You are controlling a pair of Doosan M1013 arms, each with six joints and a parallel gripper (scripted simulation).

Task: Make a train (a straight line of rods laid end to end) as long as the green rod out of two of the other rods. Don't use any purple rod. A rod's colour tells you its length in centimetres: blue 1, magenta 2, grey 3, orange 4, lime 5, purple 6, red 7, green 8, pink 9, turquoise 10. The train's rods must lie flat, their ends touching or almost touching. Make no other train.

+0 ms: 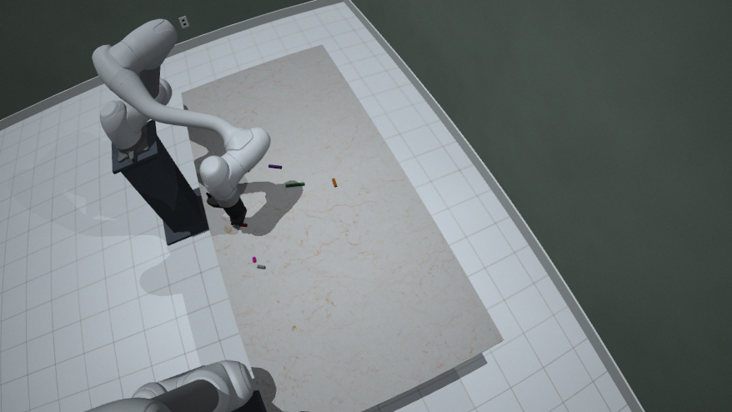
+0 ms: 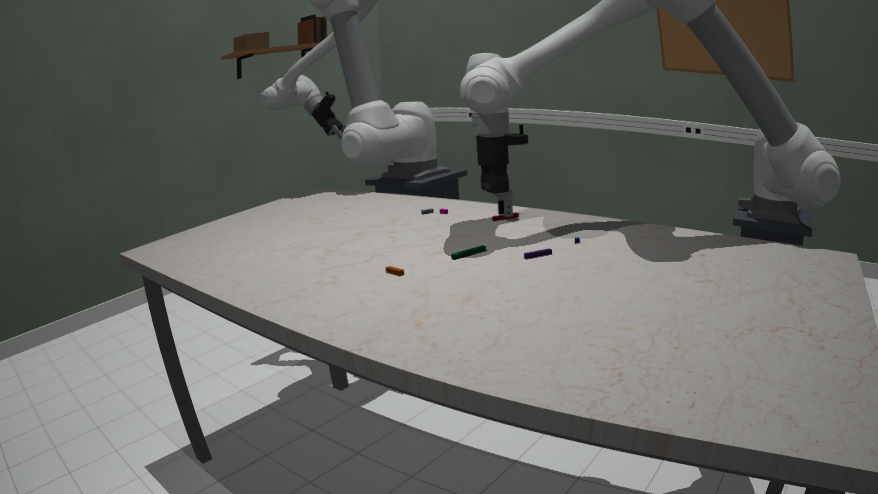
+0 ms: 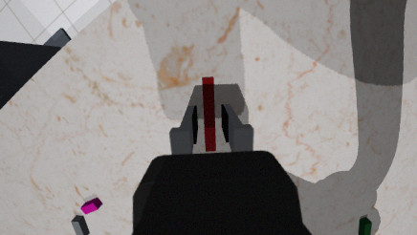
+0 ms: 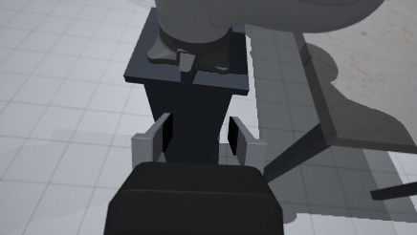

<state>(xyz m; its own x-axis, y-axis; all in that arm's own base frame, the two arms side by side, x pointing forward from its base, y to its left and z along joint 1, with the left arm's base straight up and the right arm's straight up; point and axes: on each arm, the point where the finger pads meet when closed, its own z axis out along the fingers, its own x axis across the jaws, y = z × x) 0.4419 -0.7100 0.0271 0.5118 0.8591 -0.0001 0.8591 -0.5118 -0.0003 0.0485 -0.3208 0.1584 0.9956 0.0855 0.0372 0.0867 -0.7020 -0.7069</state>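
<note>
Now: left hand 2 cm above the red rod. Round my left hand: magenta rod (1 cm ahead, 18 cm to the right, 2 cm below); grey rod (3 cm ahead, 22 cm to the right, 2 cm below); blue rod (11 cm ahead, 25 cm to the left, 2 cm below).
</note>
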